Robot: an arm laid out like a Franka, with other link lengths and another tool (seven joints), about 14 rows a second.
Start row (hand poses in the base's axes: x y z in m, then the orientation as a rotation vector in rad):
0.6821 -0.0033 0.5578 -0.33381 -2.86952 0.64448
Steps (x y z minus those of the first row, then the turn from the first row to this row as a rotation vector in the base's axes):
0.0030 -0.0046 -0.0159 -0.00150 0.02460 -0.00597
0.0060 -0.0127 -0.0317 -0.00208 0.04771 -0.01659
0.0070 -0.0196 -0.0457 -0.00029 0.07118 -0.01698
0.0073 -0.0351 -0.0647 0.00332 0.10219 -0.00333
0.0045 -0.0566 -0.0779 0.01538 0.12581 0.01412
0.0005 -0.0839 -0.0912 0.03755 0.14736 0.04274
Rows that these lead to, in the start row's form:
0.6851 -0.0079 0.5419 -0.33220 -2.84378 0.64518
0.6881 -0.0160 0.5261 -0.33754 -2.81804 0.64369
0.6891 -0.0229 0.5121 -0.32813 -2.79608 0.64054
0.6894 -0.0384 0.4931 -0.29619 -2.77210 0.63700
0.6866 -0.0599 0.4799 -0.26120 -2.75793 0.62232
0.6826 -0.0872 0.4666 -0.21065 -2.75071 0.59534

